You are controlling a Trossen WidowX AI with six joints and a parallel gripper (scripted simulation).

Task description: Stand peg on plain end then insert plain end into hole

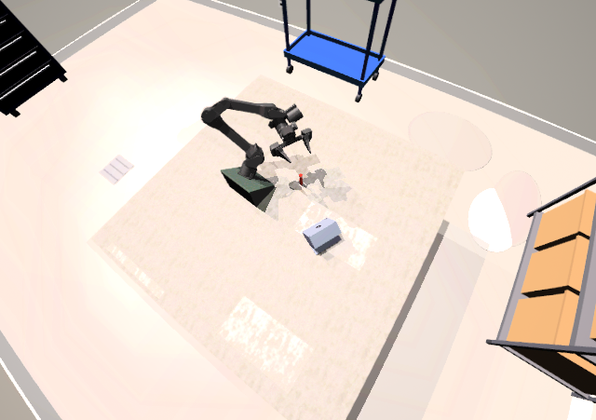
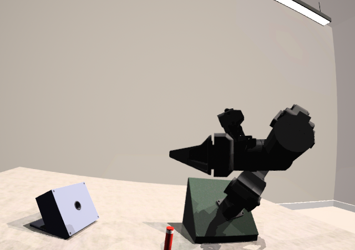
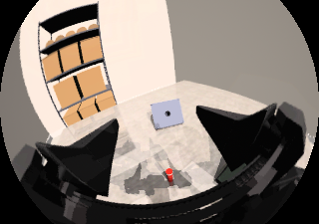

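Right now my gripper tip is 1 cm past the peg and 17 cm above it. From my gripper tip the other things lie so: sloped panel (19 cm ahead, 19 cm to the right, 18 cm below).
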